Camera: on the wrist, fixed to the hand. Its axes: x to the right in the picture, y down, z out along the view.
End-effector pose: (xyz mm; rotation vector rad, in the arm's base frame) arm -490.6 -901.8 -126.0 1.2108 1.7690 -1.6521
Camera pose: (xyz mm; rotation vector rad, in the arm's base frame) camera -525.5 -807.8 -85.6 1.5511 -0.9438 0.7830
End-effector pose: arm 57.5 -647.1 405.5 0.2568 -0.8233 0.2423
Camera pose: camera 146.6 -674.1 350.6 1.4017 0.0721 -2.5613
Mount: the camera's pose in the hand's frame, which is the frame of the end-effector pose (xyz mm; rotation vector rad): 14.4 -60.2 -88.6 0.2203 -0.2993 -3.0254
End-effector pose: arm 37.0 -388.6 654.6 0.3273 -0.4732 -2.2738
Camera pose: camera 21.7 -381.9 547.8 -0.2710 -0.0338 0.8815
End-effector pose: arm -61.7 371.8 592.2 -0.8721 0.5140 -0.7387
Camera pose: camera -133.8 291.3 591.6 0.6336 1.3540 2.1669
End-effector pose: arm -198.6 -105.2 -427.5 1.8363 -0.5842 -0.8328
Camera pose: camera -120.3 -39.8 -463.3 -0.7017 -1.6907 1.4361
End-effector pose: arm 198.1 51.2 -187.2 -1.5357 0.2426 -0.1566
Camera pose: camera 192.7 -40.1 -129.5 -0.2983 -2.3390 -2.0030
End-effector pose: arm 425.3 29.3 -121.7 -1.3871 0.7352 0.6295
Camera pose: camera 472.8 -64.8 -97.8 -0.7037 -1.6273 -1.5496
